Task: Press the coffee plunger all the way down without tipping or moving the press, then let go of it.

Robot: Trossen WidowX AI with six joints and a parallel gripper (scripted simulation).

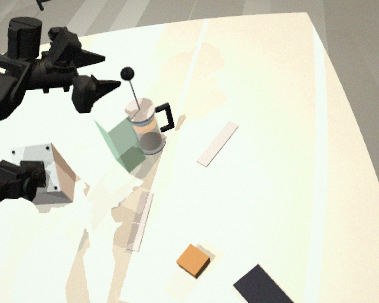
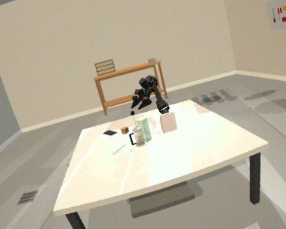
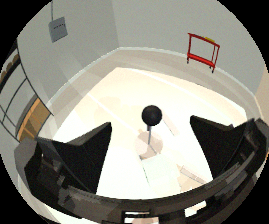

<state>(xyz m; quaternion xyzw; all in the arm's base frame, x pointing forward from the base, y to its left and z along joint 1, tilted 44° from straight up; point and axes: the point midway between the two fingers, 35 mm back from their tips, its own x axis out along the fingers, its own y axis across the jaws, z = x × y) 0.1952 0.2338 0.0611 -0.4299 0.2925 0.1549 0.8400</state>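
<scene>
The glass coffee press lies 4 cm ahead of my gripper tip, 2 cm to the left of it and 16 cm below it. From my gripper tip the other things lie so: translucent green box 3 cm behind, 4 cm to the right, 19 cm below; then dark flat plate 30 cm ahead, 40 cm to the right, 28 cm below.
</scene>
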